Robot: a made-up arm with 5 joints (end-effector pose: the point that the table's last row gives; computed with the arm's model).
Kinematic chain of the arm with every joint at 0, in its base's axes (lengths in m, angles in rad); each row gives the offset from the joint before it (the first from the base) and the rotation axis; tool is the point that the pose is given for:
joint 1: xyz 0 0 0.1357 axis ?
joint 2: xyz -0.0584 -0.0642 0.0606 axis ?
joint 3: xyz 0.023 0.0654 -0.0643 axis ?
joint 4: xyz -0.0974 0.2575 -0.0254 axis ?
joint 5: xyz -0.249 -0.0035 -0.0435 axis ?
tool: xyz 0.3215 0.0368 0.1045
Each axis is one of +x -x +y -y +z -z.
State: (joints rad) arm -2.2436 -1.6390 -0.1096 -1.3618 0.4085
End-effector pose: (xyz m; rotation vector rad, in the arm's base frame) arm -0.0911 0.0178 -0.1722 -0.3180 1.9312 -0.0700
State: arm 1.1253 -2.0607 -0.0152 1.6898 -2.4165
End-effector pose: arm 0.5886 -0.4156 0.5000 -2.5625 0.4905 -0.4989
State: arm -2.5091 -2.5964 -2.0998 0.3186 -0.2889
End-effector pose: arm -0.0067 0.0265 0.3773 1.3125 -0.4129 -0.2289
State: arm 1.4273 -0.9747 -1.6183 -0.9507 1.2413
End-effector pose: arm 0.1050 0.3226 0.1999 -0.9017 -1.1667 -0.1023
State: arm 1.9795 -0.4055 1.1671 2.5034 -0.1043
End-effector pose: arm -0.1050 0.1077 -0.0355 2.1193 0.5075 -0.4493
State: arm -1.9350 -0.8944 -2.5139 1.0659 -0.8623
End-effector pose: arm 0.1529 -0.2141 0.3844 -2.7796 0.4569 0.7756
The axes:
joint 1: -y
joint 2: +z
joint 3: +x
joint 4: -z
joint 5: -y

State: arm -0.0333 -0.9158 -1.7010 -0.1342 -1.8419
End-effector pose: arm -0.5491 -0.0437 -0.0540 -0.6204 2.1666 -2.0210
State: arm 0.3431 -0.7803 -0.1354 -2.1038 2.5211
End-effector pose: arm -0.0697 -0.3234 0.1777 1.5278 -2.1823 0.8267
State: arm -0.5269 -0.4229 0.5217 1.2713 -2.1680
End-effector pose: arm 0.0878 0.7041 0.0289 2.1162 1.9858 -0.9868
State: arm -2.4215 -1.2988 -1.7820 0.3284 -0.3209
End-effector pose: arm -0.0782 -0.0999 0.3908 1.9903 -1.3344 -0.9962
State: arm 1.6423 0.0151 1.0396 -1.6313 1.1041
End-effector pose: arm -0.1695 -0.1994 -0.0289 -0.4431 1.7799 -1.9327
